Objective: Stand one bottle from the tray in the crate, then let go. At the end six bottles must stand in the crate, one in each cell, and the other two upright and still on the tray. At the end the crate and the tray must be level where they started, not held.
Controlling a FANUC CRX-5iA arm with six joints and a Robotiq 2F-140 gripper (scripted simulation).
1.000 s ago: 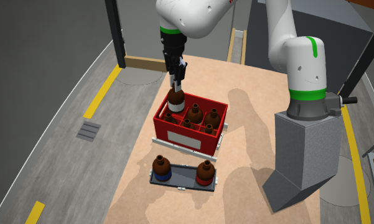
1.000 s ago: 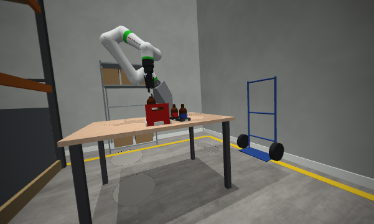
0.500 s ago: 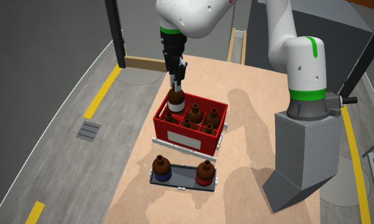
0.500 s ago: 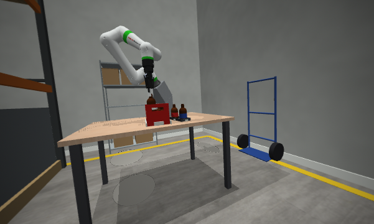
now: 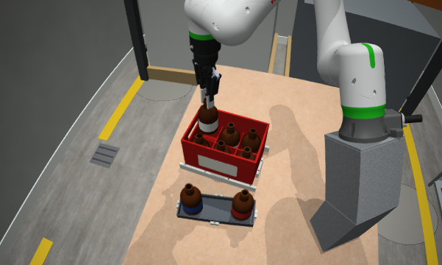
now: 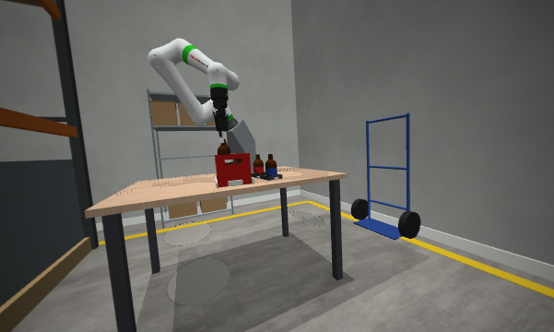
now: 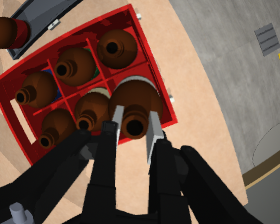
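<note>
Right now my hand is 9 cm above the white-banded bottle. Also, from my hand: red-labelled bottle 16 cm behind, 29 cm to the left, 19 cm below; then tray 7 cm behind, 29 cm to the left, 26 cm below; then crate 8 cm behind, 6 cm to the left, 19 cm below.
</note>
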